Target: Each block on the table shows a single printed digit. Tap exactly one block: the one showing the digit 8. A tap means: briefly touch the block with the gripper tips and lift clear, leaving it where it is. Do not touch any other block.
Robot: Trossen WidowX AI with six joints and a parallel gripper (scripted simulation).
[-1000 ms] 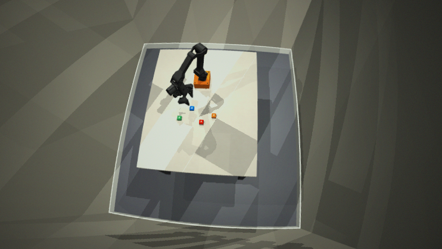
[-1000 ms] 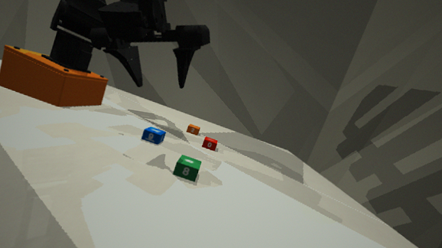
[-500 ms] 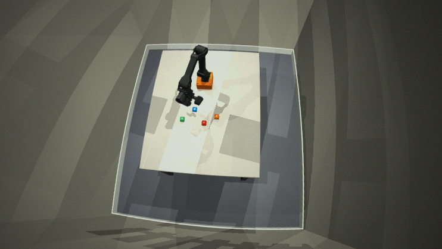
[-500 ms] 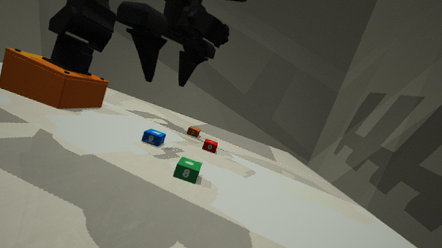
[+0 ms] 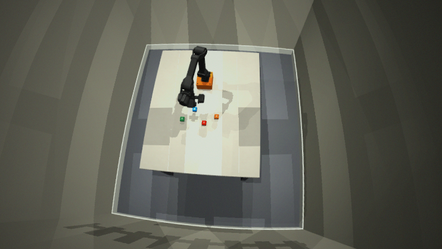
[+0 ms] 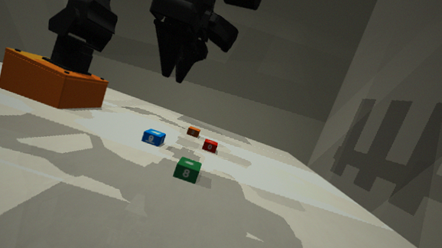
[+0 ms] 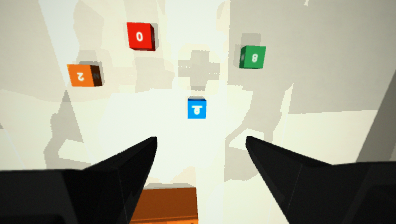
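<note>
The green block is 10 cm ahead of my gripper tip, 8 cm to the right of it and 11 cm below it. The rest, counted from my gripper tip: blue block (11 cm below); red block (10 cm ahead, 10 cm to the left, 11 cm below); orange block (3 cm ahead, 18 cm to the left, 11 cm below).
</note>
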